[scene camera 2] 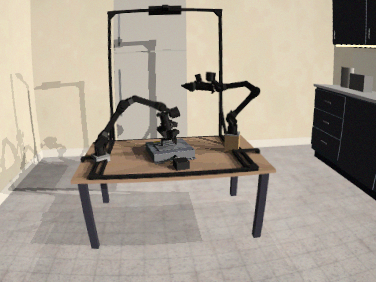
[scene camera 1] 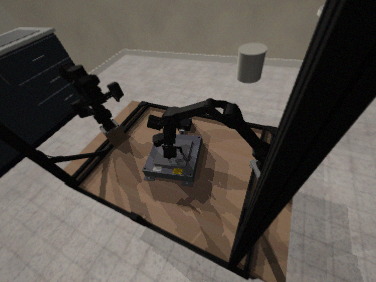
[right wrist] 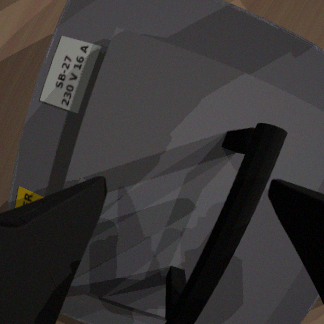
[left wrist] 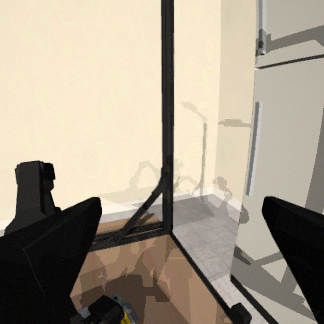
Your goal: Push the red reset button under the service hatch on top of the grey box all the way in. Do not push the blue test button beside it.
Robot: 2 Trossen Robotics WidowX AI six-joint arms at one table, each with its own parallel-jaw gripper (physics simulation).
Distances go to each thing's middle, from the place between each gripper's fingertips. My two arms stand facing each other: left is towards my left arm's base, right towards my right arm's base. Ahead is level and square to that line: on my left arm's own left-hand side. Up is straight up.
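My left hand is 180 mm short of the grey box (scene camera 1: pixel 186 175), and it's 420 mm above the box and 130 mm to the left of it.
As for my right hand, that one's 50 mm above the grey box, 80 mm short of it and 20 mm to the left of it.
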